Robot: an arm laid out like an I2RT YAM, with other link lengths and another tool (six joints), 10 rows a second.
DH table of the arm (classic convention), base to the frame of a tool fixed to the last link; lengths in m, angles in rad. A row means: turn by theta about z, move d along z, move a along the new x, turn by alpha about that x. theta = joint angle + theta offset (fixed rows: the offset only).
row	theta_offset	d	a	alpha
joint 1	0.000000	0.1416	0.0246	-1.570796
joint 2	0.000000	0.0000	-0.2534	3.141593
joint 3	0.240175	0.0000	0.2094	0.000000
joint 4	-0.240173	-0.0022	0.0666	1.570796
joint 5	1.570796	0.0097	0.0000	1.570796
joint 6	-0.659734	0.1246	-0.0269	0.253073
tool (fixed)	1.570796	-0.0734	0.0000	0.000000
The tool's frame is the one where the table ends.
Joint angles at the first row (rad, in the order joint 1, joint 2, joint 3, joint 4, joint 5, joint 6):
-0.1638 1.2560 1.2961 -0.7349 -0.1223 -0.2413
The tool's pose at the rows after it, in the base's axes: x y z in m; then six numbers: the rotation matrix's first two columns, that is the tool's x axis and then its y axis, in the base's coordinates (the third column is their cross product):
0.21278 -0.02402 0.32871 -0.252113 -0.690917 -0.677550 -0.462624 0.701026 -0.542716
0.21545 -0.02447 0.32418 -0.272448 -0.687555 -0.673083 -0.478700 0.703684 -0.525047
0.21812 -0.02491 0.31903 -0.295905 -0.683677 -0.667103 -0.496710 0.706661 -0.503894
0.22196 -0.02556 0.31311 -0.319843 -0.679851 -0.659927 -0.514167 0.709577 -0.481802
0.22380 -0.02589 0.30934 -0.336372 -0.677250 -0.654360 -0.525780 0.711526 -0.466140
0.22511 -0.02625 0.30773 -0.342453 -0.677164 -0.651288 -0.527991 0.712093 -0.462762
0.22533 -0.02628 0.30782 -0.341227 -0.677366 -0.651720 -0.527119 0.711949 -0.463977
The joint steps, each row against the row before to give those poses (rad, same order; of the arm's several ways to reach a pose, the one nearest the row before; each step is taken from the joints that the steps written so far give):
0.0000 0.0130 0.0000 -0.0065 0.0001 0.0000
-0.0001 0.0206 0.0000 -0.0099 -0.0001 0.0000
0.0000 0.0229 0.0000 -0.0126 0.0000 0.0000
0.0001 0.0278 0.0000 -0.0084 0.0004 0.0000
-0.0001 0.0168 0.0000 -0.0084 0.0004 0.0000
0.0000 0.0077 -0.0004 0.0008 0.0027 0.0000
0.0001 -0.0001 0.0000 0.0019 0.0000 0.0000

